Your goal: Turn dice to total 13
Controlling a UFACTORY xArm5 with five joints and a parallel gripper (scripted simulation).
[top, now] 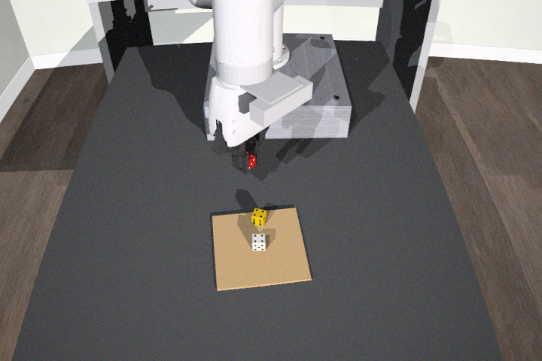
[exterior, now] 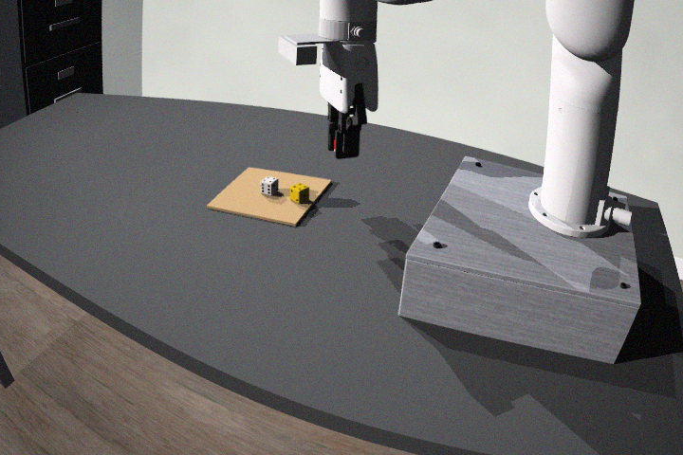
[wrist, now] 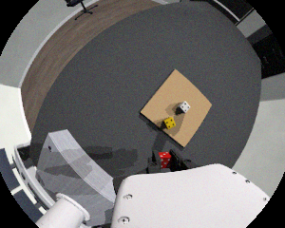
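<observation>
Now: the white die 10 cm ahead of my hand, 4 cm to the left of it and 9 cm below it. The rest, counted from my hand: yellow die: 5 cm ahead, 3 cm to the left, 9 cm below; red die: 1 cm below; tan mat: 10 cm ahead, 4 cm to the left, 10 cm below.
</observation>
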